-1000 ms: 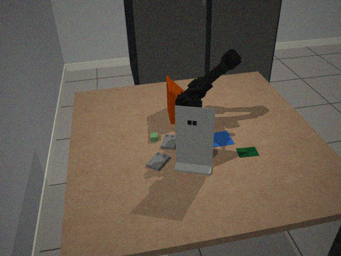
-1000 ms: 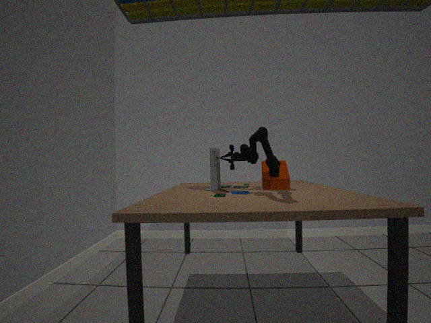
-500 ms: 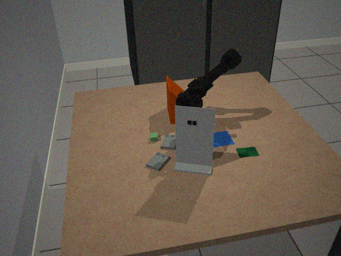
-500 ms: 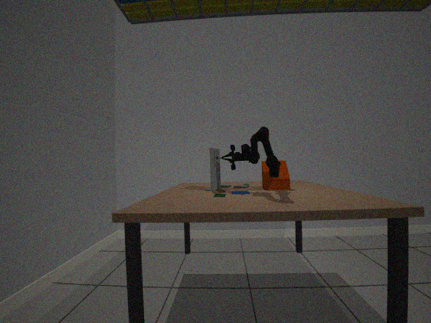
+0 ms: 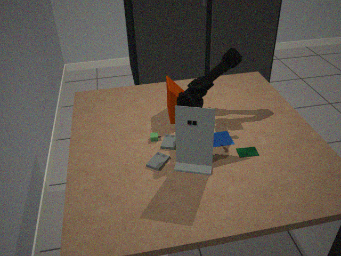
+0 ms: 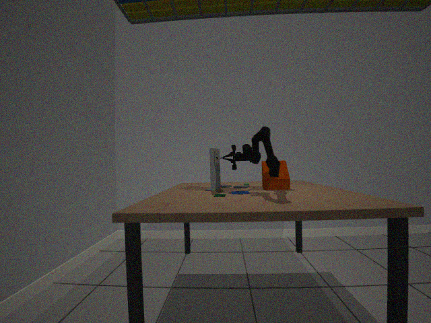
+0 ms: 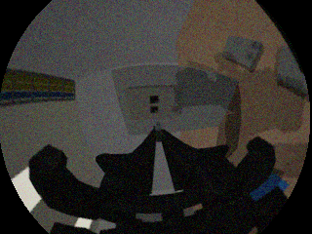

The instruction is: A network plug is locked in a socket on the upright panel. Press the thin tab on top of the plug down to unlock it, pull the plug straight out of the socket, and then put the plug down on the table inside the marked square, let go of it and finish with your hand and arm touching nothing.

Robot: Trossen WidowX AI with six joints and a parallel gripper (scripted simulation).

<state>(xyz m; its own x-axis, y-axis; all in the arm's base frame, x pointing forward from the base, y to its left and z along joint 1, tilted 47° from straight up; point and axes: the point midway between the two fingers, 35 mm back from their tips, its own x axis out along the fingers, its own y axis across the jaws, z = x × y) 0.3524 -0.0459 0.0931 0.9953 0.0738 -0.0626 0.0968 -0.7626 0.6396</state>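
Right now the blue square is 140 mm behind my gripper tip, 130 mm to the left of it and 240 mm below it. Also, from my gripper tip: small green cube (160 mm behind, 210 mm to the right, 230 mm below); grey upright panel (70 mm ahead, 30 mm to the right, 100 mm below); green square (20 mm behind, 250 mm to the left, 240 mm below).
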